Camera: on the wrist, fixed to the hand. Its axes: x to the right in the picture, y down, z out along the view.
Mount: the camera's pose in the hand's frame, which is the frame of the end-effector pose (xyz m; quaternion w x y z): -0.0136 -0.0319 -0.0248 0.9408 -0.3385 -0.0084 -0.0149
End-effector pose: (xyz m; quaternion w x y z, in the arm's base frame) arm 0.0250 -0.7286 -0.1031 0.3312 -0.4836 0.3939 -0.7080
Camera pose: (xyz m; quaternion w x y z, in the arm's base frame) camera 0.0030 -0.6961 -0.0864 0.1407 -0.5789 0.6003 -0.5336
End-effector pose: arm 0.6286 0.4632 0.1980 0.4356 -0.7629 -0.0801 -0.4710
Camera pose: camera 0.5881 0.4681 0.2105 0.1439 -0.8679 0.0690 -0.4703
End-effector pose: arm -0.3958 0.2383 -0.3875 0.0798 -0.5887 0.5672 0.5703
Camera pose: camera -0.3532 0.2387 -0.3864 0.1109 0.5846 -0.3312 -0.7323
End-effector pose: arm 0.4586 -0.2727 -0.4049 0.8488 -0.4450 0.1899 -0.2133
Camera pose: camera 0.4284 -0.2986 -0.3896 0.6463 -0.7106 0.2371 -0.1453
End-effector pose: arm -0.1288 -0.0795 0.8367 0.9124 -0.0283 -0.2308 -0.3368
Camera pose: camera -0.1479 -0.1011 0.8053 0.8419 -0.3349 -0.1112 -0.4084
